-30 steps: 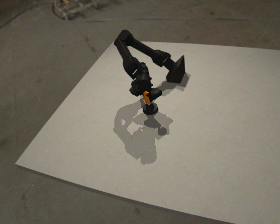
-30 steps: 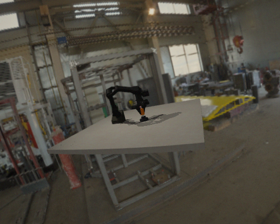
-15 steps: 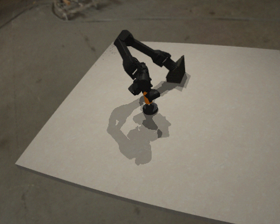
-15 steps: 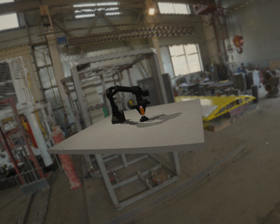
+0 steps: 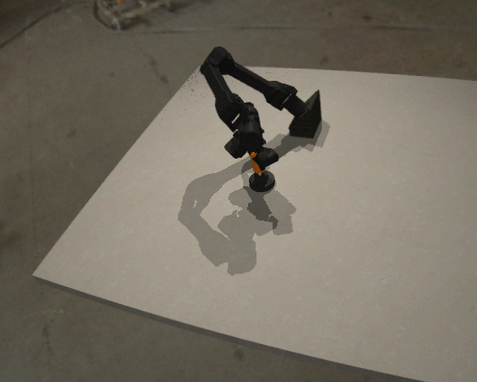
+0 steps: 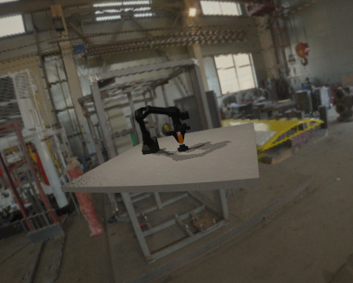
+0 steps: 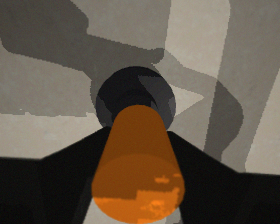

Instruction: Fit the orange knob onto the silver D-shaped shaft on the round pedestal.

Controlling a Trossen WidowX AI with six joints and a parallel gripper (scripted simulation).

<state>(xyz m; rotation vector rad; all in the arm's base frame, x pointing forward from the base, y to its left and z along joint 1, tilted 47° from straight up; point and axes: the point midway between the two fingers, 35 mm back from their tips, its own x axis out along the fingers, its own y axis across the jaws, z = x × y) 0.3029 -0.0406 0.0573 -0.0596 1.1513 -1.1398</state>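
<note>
Now: the orange knob 30 mm above my gripper tip. Also, from my gripper tip: round pedestal: 40 mm below.
</note>
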